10 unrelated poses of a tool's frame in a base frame.
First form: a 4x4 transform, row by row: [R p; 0 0 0 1], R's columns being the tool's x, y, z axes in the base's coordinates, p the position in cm. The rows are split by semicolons.
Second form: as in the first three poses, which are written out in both.
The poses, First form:
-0.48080 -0.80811 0.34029 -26.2; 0.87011 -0.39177 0.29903 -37.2; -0.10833 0.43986 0.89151 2.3; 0 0 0 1
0.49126 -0.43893 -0.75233 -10.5; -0.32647 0.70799 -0.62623 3.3; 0.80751 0.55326 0.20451 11.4; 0 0 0 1
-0.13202 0.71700 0.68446 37.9; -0.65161 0.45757 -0.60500 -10.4; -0.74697 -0.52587 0.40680 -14.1; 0 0 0 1
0.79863 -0.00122 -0.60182 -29.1; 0.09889 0.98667 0.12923 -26.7; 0.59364 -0.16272 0.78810 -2.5; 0 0 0 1
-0.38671 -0.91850 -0.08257 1.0; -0.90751 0.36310 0.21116 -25.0; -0.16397 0.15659 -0.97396 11.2; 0 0 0 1
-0.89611 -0.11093 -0.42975 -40.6; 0.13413 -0.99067 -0.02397 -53.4; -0.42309 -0.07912 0.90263 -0.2; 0 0 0 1
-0.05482 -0.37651 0.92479 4.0; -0.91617 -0.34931 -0.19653 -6.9; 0.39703 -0.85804 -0.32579 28.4; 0 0 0 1
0.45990 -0.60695 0.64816 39.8; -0.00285 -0.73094 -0.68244 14.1; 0.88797 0.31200 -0.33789 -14.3; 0 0 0 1
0.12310 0.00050 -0.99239 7.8; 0.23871 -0.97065 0.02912 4.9; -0.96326 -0.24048 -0.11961 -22.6; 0 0 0 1
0.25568 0.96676 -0.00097 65.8; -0.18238 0.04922 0.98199 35.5; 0.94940 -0.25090 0.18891 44.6; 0 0 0 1
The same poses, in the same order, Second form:
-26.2 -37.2 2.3 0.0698 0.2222 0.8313 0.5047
-10.5 3.3 11.4 0.3804 -0.5030 0.0363 0.7752
37.9 -10.4 -14.1 0.0301 0.5438 -0.5199 0.6581
-29.1 -26.7 -2.5 -0.0772 -0.3162 0.0265 0.9452
1.0 -25.0 11.2 -0.5532 0.8252 0.1114 0.0247
-40.6 -53.4 -0.2 -0.2191 -0.0265 0.9733 0.0629
4.0 -6.9 28.4 -0.6365 0.5078 -0.5192 0.2598
39.8 14.1 -14.3 0.7951 -0.1917 0.4830 0.3127
7.8 4.9 -22.6 -0.7439 -0.0804 0.6573 0.0906
65.8 35.5 44.6 -0.5044 -0.3888 -0.4701 0.6111

